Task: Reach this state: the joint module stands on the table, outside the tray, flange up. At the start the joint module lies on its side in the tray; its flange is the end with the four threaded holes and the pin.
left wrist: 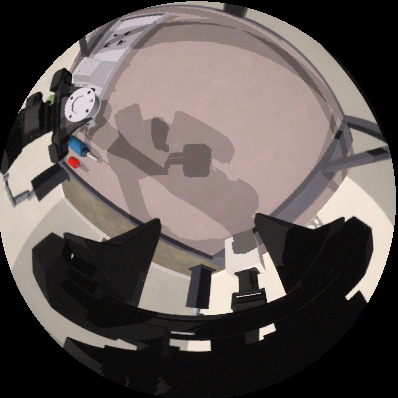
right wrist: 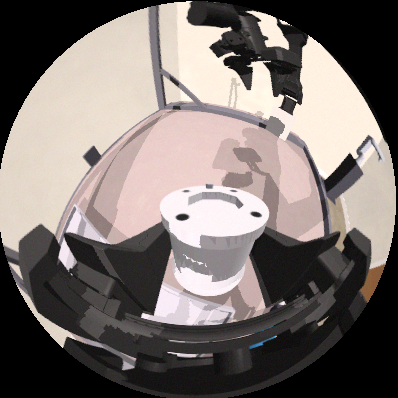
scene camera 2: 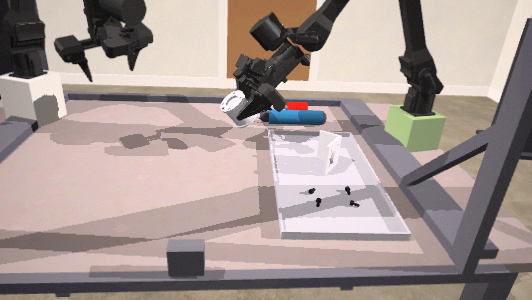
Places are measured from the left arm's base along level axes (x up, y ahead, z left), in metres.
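Pixels of known places: left gripper, fingertip midpoint: (left wrist: 208, 220) (right wrist: 260, 92) (scene camera 2: 111, 75); right gripper, fingertip midpoint: (left wrist: 92, 103) (right wrist: 208, 221) (scene camera 2: 232, 115); left arm's base, origin of the base link: (left wrist: 247, 272) (right wrist: 285, 110) (scene camera 2: 28, 74); right arm's base, origin of the base link: (scene camera 2: 417, 111).
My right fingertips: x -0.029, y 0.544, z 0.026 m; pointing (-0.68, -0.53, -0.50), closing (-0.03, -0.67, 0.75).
Ahead of a thing's pixels: the offset from my right fingertips to its top centre. "pt": to the spot under its first point.
The white joint module @[dx +0.055, dy +0.011, dz +0.010 m] (scene camera 2: 236, 108) (left wrist: 80, 105) (right wrist: 215, 227) is held tilted beyond the tray's far left corner. Its flange, with threaded holes and the pin, faces obliquely up and to the left in scene camera 2. Its other end is low and close to the table; whether it touches is unclear. My right gripper (right wrist: 208, 221) is shut on its body, one finger on each side. My left gripper (scene camera 2: 111, 75) (left wrist: 208, 220) (right wrist: 260, 92) is open and empty, high above the far left of the table. The tray @[dx -0.073, dy +0.230, dz -0.046 m] (scene camera 2: 345, 235) stands at the right.
A blue tool @[pt dx -0.061, dy +0.115, dz +0.205 m] (scene camera 2: 297, 117) (left wrist: 78, 146) lies close right of the module in scene camera 2, with a red object @[dx -0.055, dy +0.075, dz +0.299 m] (scene camera 2: 297, 106) (left wrist: 74, 162) behind it. A white angled bracket @[dx -0.015, dy +0.221, dz -0.008 m] (scene camera 2: 327, 152) and several black screws @[dx -0.074, dy +0.236, dz -0.162 m] (scene camera 2: 318, 201) are in the tray. A raised frame edges the table.
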